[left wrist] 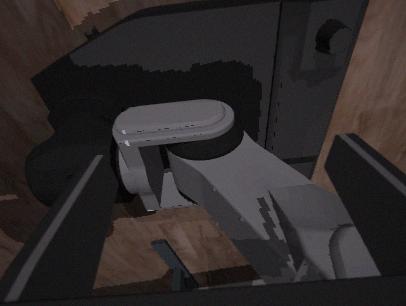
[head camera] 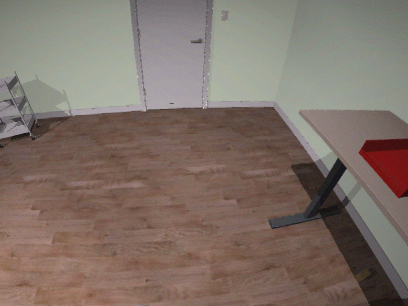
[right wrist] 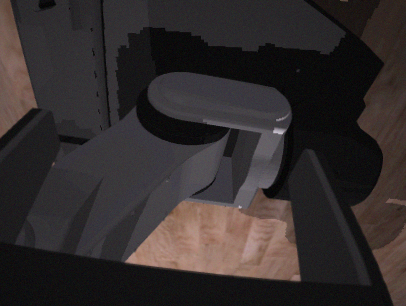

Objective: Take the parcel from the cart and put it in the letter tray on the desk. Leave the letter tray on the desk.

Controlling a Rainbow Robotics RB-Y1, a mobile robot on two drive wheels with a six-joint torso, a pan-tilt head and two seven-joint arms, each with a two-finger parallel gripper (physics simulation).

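Places are measured from the robot's base along level axes (x left, y ahead, z down), in millimetres.
Pixels of known places: left gripper, between the fingertips: (left wrist: 219, 160); right gripper, between the fingertips: (right wrist: 178, 146).
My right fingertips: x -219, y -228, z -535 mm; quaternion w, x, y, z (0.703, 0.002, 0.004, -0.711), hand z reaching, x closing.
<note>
Ahead of a thing's pixels: the offset from my right fingertips to its top centre. "spot": to the spot under its first point. Level surfaces: height alone.
A red letter tray @(spot: dx -623, dy +649, dz -419 mm) (head camera: 387, 162) lies on the desk @(dz -417 mm) (head camera: 345, 131) at the right edge of the head camera view, partly cut off. A light grey cart (head camera: 21, 101) with several shelves stands by the wall at the far left, also cut off; no parcel can be made out on the part that shows. My left gripper (left wrist: 219, 160) is open and empty, its fingers spread in front of the robot's own arm and base. My right gripper (right wrist: 178, 146) is open and empty, in a like pose. Neither gripper shows in the head camera view.
A desk leg with a dark foot (head camera: 290, 220) stands on the wooden floor at the right. A small yellowish block @(dx -1009, dy +439, dz +473 mm) (head camera: 366, 274) lies on the floor in the desk's shadow. A white door (head camera: 172, 55) is in the far wall, between the cart and the desk.
</note>
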